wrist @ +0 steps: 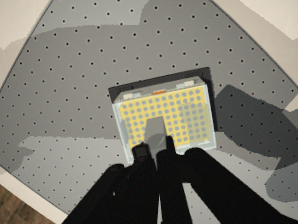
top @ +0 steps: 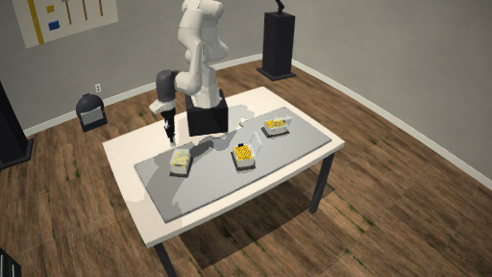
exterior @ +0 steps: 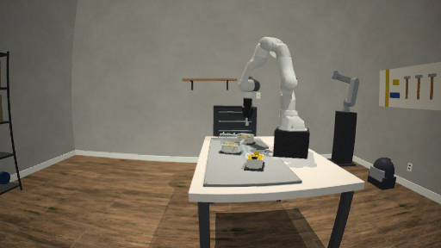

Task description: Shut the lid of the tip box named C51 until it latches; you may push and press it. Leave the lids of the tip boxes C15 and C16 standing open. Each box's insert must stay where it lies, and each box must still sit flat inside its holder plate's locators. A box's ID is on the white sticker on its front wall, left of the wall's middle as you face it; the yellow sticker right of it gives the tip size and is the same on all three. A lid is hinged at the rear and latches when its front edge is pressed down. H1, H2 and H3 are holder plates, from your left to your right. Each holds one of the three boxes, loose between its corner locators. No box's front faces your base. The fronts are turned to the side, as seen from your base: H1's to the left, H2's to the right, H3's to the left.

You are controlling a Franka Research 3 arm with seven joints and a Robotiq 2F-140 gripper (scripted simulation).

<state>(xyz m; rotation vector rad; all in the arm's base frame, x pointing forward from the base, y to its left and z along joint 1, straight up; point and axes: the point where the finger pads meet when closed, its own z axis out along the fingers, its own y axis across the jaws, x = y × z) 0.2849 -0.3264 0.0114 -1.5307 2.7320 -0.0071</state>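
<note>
Now: the clear lid 10 mm ahead of my hand, 20 mm to the left of it and 120 mm below it.
</note>
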